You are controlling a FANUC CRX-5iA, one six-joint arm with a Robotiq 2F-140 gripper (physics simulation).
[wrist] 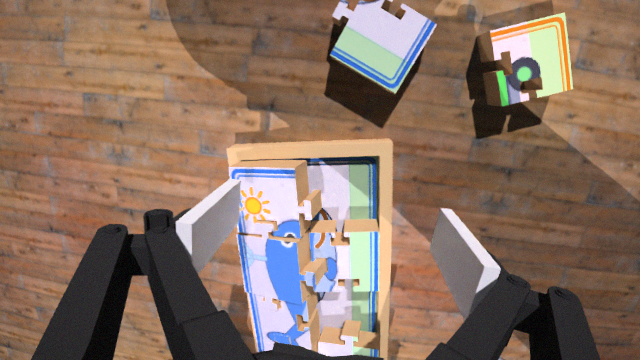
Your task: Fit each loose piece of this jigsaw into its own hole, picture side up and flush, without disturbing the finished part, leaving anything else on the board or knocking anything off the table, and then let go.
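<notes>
The framed jigsaw board (pixel 386 200) is at the lower middle of the wrist view, with a finished whale-and-sun part (pixel 280 190) on its left. Its right column has a hole (pixel 330 185) at the top, a raised piece (pixel 364 255) in the middle and another hole (pixel 363 314) below it. A loose piece (pixel 385 45) with a blue border lies picture side up beyond the board. A second loose piece (pixel 547 60) with an orange border and part of a wheel lies picture side up at the upper right. My gripper (pixel 336 215) is wide open and empty, its fingers seen on both sides of the board.
The wooden table (pixel 125 100) surrounds the board. The board's far rim (pixel 310 149) faces the blue-bordered piece, with a gap between them. Shadows fall across the table at the top and right. The near end of the board is cut off by the view and the gripper's body.
</notes>
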